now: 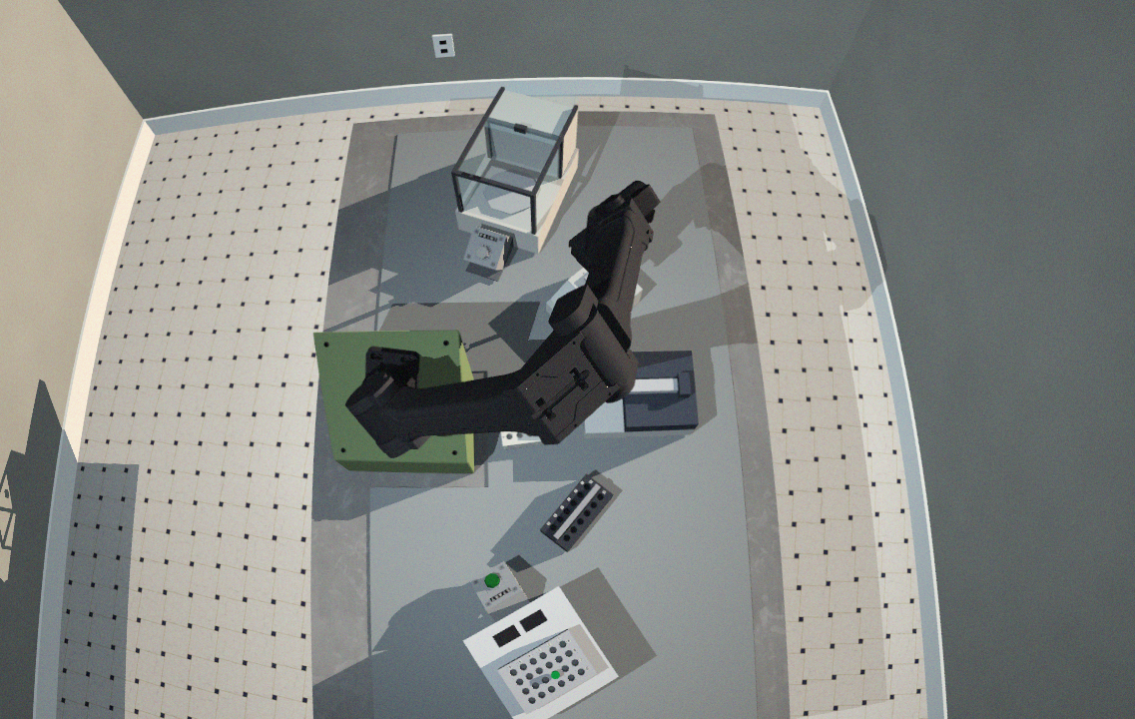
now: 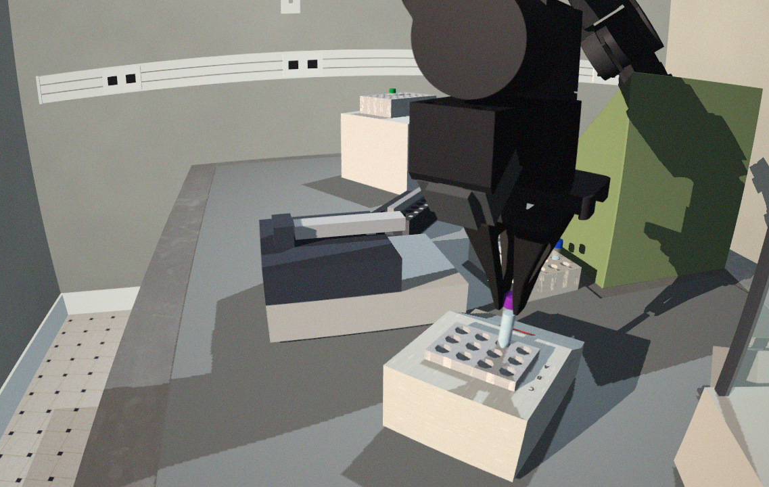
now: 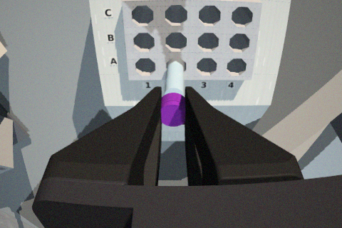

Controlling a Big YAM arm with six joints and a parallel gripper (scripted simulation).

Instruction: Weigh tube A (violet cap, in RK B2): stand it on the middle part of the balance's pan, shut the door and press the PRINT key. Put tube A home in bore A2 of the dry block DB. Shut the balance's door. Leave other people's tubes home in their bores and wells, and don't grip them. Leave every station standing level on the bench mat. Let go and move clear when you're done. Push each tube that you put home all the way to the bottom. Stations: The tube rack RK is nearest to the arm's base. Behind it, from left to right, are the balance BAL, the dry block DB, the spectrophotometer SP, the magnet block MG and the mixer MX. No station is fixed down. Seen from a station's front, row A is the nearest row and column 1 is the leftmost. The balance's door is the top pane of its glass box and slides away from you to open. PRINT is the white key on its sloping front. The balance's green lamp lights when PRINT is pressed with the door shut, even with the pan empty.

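My hand is 20 mm to the left of the dry block DB and 80 mm above it. The rest, counted from my hand: tube rack RK 120 mm behind, 250 mm to the right, 90 mm below; octagonal balance pan 190 mm behind, 190 mm to the left, 30 mm below; spectrophotometer SP 100 mm ahead, 200 mm to the right, 40 mm below.
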